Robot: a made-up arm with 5 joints.
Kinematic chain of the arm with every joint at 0, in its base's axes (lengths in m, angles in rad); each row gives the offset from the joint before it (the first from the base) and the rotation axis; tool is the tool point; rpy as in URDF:
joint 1: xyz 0 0 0.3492 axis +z
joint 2: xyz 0 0 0 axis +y
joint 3: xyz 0.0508 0 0.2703 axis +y
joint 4: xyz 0.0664 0 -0.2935 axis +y
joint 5: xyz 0.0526 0 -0.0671 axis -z
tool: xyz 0 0 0 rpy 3.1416 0 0
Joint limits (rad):
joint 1: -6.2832..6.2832
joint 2: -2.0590..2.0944
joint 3: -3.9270..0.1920
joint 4: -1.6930..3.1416
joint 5: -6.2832..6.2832
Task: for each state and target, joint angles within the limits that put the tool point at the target. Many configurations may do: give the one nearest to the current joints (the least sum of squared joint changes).
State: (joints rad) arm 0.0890 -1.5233 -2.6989 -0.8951 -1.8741
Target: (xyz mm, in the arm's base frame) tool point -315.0 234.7 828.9
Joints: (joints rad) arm -0.6403 -0.9294 -2.4050 -0.6906 -1.8741
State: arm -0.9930 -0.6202 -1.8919 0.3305 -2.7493
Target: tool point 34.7 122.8 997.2
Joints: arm -1.8462 -0.4331 -2.6304 0.3860 -2.7493
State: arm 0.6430 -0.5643 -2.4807 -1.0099 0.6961
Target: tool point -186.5 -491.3 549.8
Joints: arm 1.2080 -1.1273 -2.9539 -1.2146 0.6961
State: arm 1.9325 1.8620 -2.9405 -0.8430 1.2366
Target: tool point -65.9 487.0 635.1
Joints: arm 1.7053 1.2721 -3.2375 -0.8368 1.2366
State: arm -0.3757 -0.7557 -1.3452 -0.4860 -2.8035
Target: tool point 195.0 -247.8 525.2
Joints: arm -0.9041 -0.3201 -0.5913 -0.3637 -2.8035
